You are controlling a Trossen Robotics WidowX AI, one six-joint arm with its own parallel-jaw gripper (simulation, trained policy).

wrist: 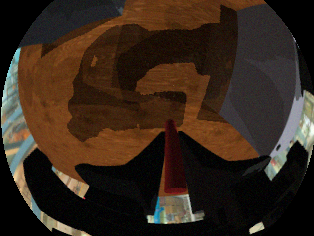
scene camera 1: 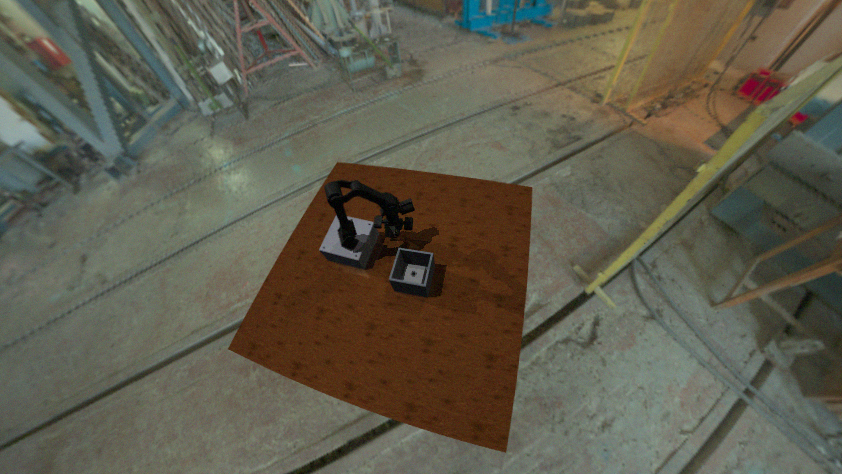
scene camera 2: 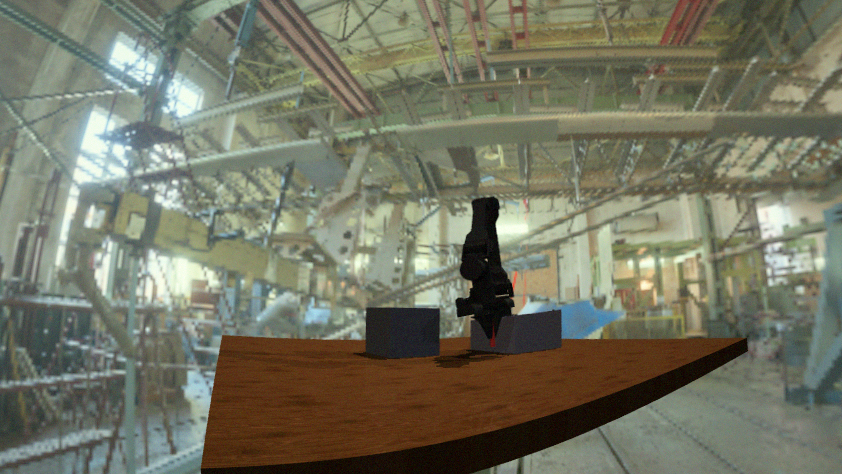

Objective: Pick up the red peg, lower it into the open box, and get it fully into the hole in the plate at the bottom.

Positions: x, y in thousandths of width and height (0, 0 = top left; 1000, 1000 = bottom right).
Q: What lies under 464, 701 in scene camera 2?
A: A dark box.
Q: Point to a dark box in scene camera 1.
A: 480, 541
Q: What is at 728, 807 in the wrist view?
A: The gripper.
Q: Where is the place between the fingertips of the gripper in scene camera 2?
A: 585, 714
